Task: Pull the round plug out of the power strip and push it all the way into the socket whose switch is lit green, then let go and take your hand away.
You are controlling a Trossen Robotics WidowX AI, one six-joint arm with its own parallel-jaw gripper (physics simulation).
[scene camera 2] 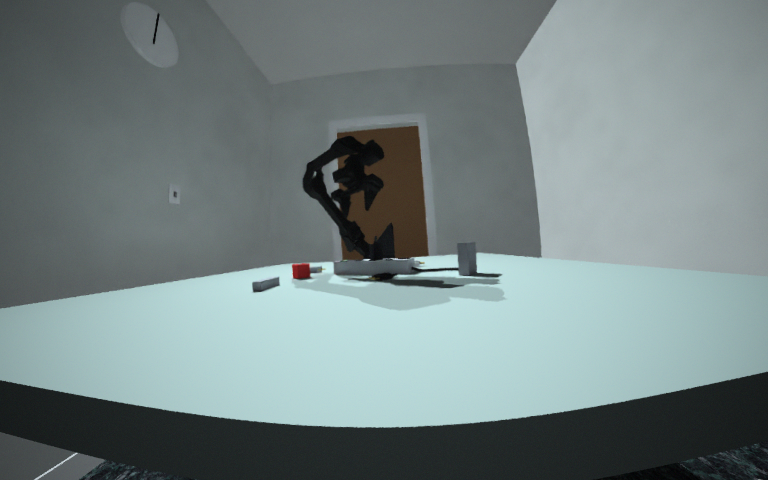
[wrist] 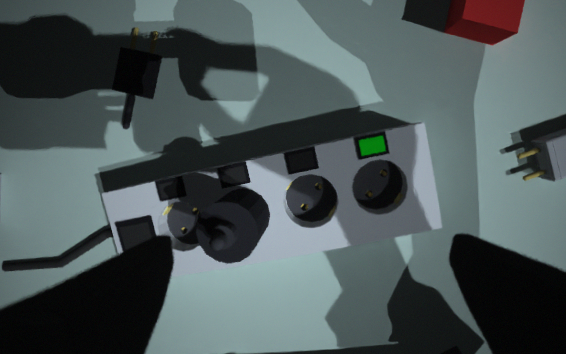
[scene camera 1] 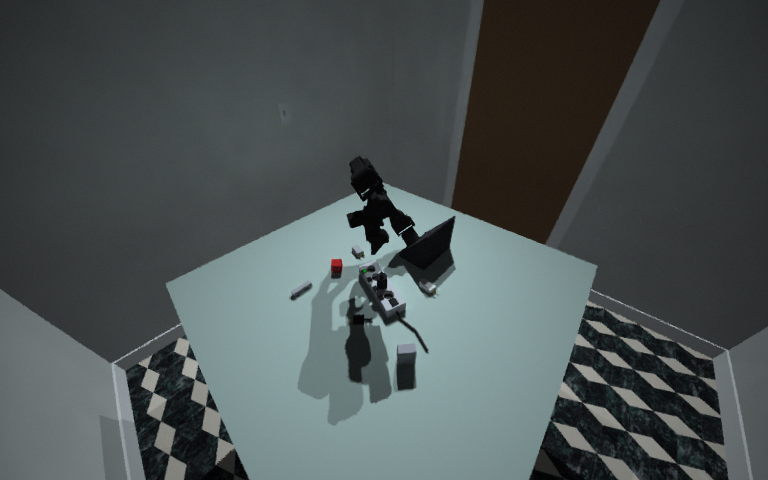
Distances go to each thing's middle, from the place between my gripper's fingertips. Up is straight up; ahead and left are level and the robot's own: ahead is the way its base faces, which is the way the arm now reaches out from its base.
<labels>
I see my gripper 13 cm above the round black plug [wrist: 228, 231], 6 cm to the right of it and 1 cm short of it. From my hand the other things lie so: black two-pin plug [wrist: 137, 71] (18 cm below, 16 cm ahead, 7 cm to the left).
</labels>
